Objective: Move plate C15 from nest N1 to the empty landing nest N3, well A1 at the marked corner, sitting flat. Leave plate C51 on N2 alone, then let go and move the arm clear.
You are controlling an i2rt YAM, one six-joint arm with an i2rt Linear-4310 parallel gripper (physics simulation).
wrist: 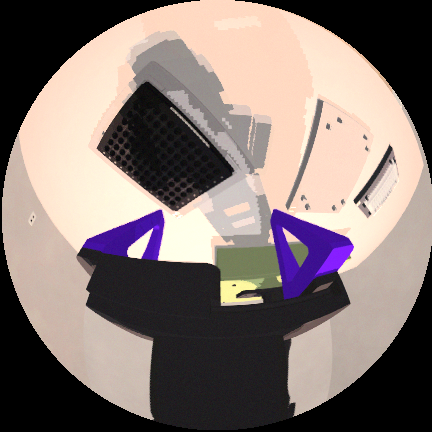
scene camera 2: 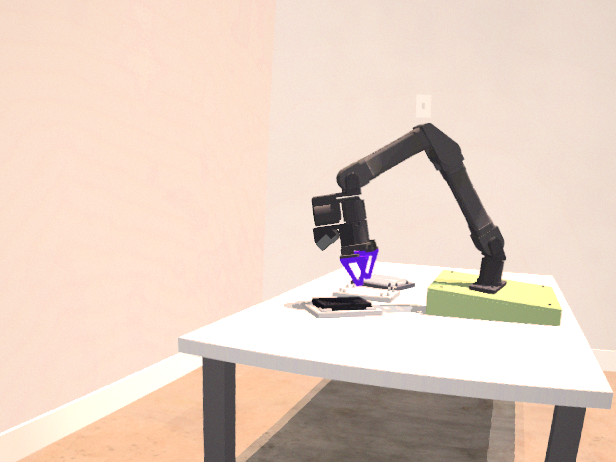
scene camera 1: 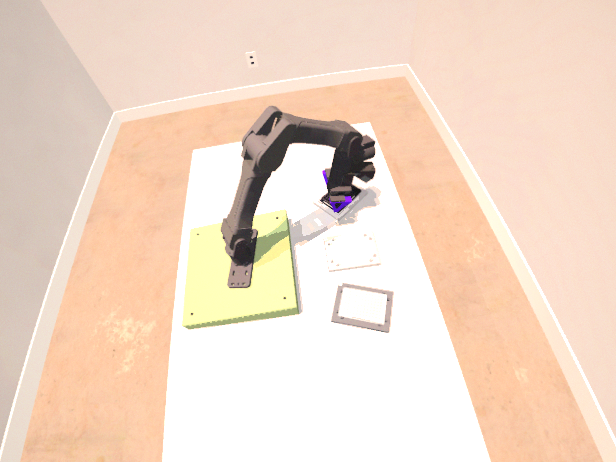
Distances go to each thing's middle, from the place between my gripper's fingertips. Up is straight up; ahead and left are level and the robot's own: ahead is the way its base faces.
Right now the black perforated plate [wrist: 154, 143] is 30 mm ahead of my hand, 60 mm to the left of it and 50 mm below it.
